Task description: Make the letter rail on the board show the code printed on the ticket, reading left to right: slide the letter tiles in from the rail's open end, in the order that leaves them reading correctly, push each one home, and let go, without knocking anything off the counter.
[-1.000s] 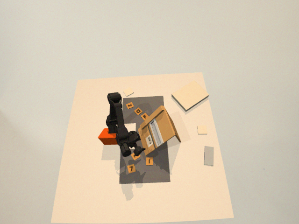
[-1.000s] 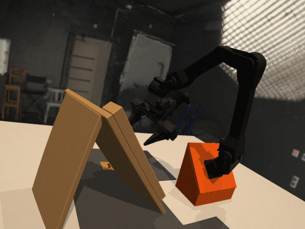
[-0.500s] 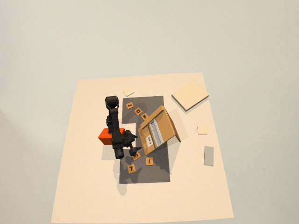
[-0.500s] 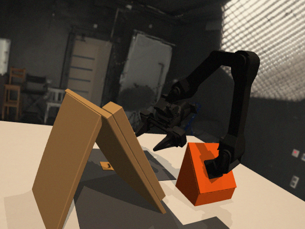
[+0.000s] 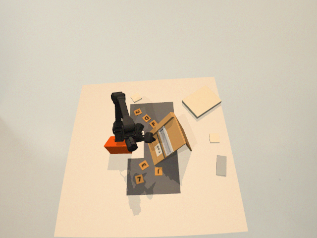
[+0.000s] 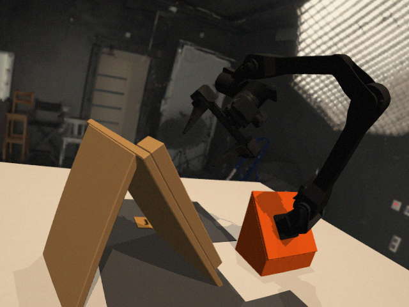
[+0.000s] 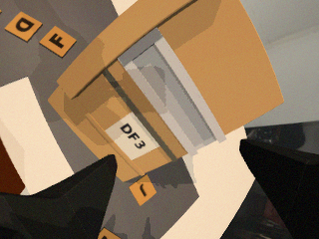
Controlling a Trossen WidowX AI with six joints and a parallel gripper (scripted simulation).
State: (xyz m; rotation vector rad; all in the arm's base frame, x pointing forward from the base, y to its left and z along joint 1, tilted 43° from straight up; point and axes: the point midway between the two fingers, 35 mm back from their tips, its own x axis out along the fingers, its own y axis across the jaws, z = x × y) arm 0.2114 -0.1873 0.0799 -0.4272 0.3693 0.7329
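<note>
My gripper tip is now 4 cm past the d tile, 30 cm to the right of it and 25 cm above it. Also, from my gripper tip: cream slab 45 cm ahead, 42 cm to the left, 24 cm below; white ticket 5 cm ahead, 1 cm to the right, 17 cm below; grey plate 50 cm ahead, 15 cm to the right, 25 cm below.
</note>
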